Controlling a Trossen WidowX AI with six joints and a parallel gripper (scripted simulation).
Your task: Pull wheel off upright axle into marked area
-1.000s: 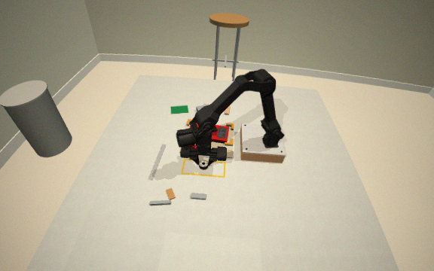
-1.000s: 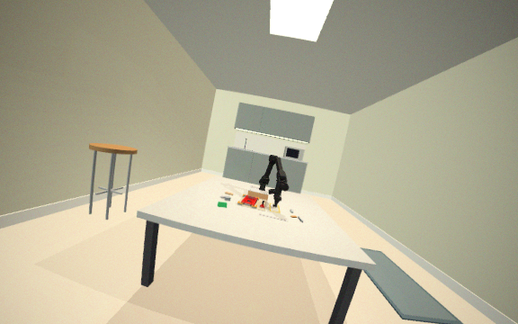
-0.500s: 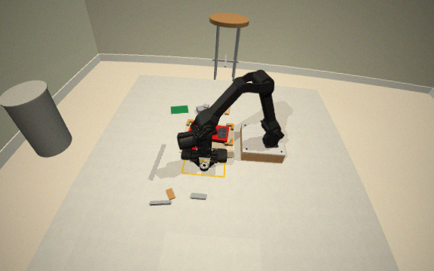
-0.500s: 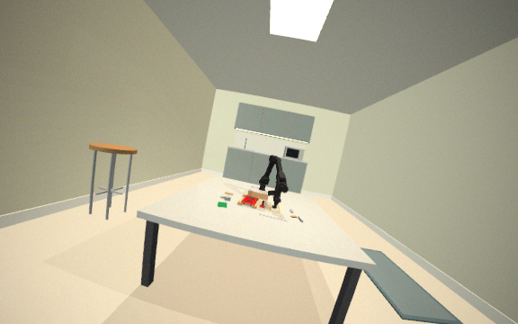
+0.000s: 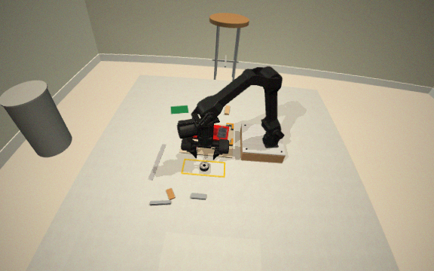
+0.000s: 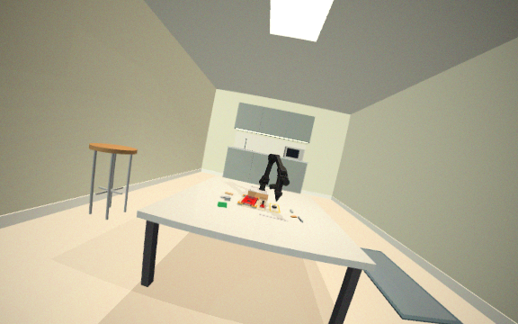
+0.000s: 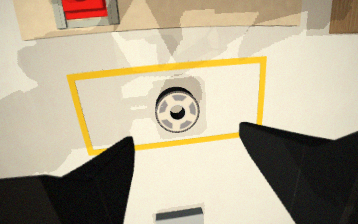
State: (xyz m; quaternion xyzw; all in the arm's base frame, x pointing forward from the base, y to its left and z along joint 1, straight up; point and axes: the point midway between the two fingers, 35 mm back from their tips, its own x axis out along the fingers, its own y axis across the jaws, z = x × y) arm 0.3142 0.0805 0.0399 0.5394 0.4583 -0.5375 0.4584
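The wheel is 60 mm below my gripper tip. Round my gripper tip: green tile: 120 mm ahead, 430 mm to the right, 60 mm below.
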